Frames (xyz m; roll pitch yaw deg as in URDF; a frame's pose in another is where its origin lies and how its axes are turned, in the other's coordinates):
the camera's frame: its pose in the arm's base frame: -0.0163 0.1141 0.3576 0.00 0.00 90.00
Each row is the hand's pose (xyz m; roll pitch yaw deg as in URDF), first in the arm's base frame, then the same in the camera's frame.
Working: the arm's base frame: its pose in the camera's frame: -0.1141 -0.0163 -0.3576 0.00 0.00 -90.00

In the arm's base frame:
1: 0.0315 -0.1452 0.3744 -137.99 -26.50 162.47
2: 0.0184 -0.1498 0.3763 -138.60 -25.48 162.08
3: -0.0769 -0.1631 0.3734 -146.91 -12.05 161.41
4: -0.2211 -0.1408 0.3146 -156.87 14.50 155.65
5: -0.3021 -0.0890 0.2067 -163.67 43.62 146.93
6: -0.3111 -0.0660 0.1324 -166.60 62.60 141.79
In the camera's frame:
1: -0.2593 -0.0478 0.0168 -137.99 -26.50 72.47
2: -0.2639 -0.0347 0.0187 -138.60 -25.48 72.08
3: -0.2772 0.0606 0.0158 -146.91 -12.05 71.41
4: -0.2549 0.2048 -0.0430 -156.87 14.50 65.65
5: -0.2031 0.2858 -0.1509 -163.67 43.62 56.93
6: -0.1801 0.2948 -0.2252 -166.60 62.60 51.79

